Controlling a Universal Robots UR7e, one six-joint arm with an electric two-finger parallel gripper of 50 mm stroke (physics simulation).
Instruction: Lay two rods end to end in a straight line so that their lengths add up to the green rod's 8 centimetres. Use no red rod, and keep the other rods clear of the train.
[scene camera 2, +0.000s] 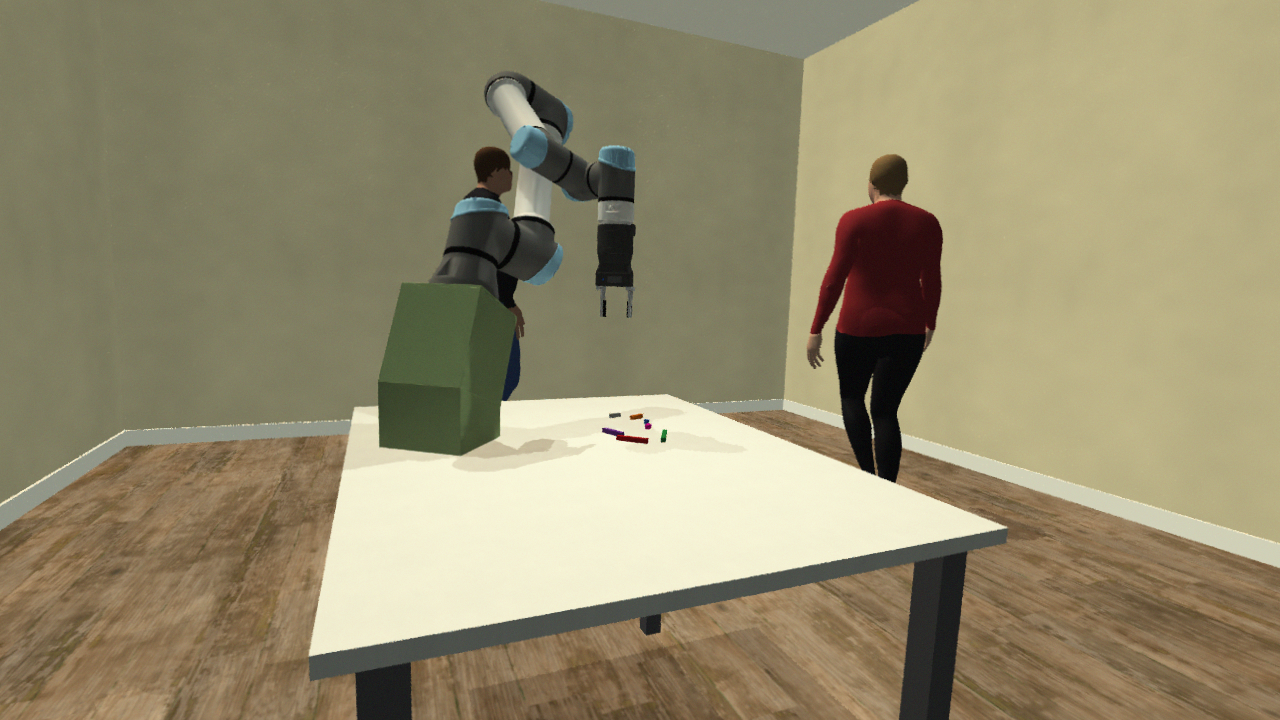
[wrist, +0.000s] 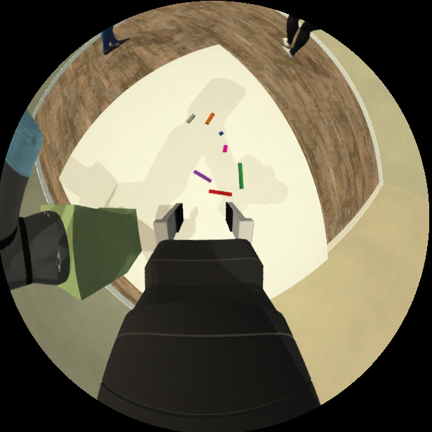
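My gripper is open and empty, high above the table. The green rod lies right of the others. The red rod lies nearest the fingers in the wrist view. The purple rod lies slanted beside it. A small magenta rod and a tiny blue piece lie apart from each other. An orange rod and a grey rod lie farther off, side by side with a gap.
The white table bears all the rods. The green pedestal of the arm stands at the table's left. A person in red stands beyond the table's right side. Another person stands behind the arm.
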